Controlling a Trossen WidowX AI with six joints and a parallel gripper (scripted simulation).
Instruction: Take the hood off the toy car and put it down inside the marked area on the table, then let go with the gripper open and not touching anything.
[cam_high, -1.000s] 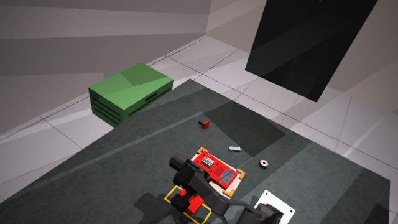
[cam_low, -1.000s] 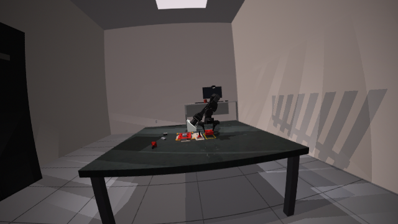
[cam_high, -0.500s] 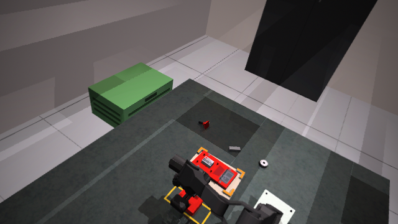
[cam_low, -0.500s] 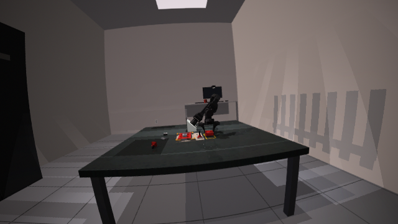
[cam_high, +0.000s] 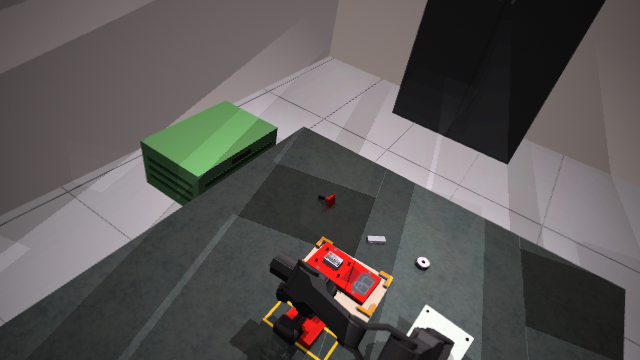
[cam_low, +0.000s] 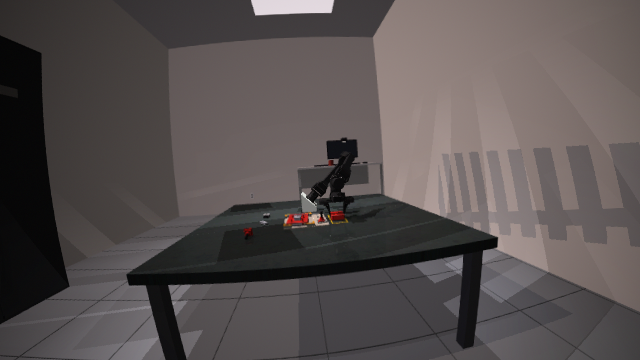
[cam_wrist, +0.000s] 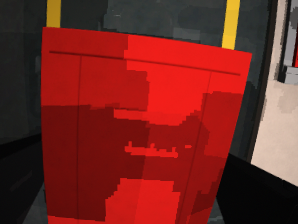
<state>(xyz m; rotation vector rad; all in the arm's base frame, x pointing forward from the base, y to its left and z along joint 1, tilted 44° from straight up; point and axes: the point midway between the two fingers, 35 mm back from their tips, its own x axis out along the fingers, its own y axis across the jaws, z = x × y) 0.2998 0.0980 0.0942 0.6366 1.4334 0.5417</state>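
My gripper tip is 10 mm below the hood. The rest, counted from my gripper tip: grey ring (410 mm to the right, 170 mm behind, 10 mm below).
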